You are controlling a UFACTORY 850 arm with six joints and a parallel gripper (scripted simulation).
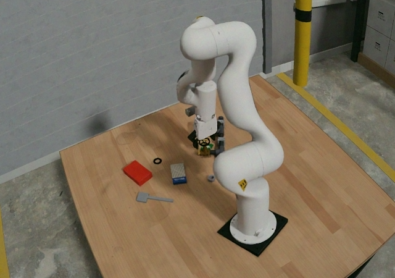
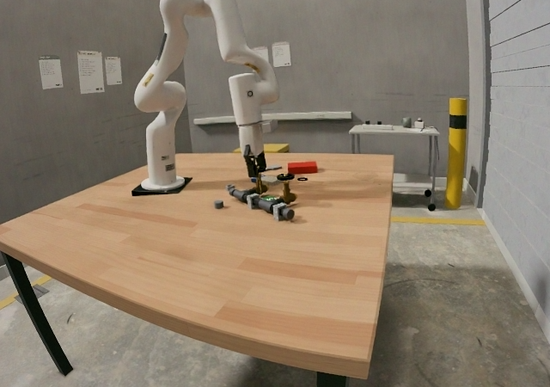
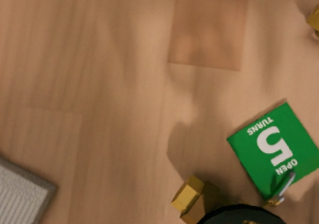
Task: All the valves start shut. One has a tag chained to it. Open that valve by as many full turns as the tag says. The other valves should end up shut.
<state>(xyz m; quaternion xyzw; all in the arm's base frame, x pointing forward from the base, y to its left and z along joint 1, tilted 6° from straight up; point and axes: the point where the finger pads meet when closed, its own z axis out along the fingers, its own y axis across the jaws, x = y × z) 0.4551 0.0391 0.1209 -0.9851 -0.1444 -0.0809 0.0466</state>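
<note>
Now: the green tag 50 mm ahead of my hand, 30 mm to the right of it and 90 mm below it. Round my hand: red block: 330 mm to the left, 80 mm below; then grey paddle-shaped tool: 160 mm behind, 300 mm to the left, 90 mm below; then blue-and-grey box: 70 mm behind, 150 mm to the left, 80 mm below.
</note>
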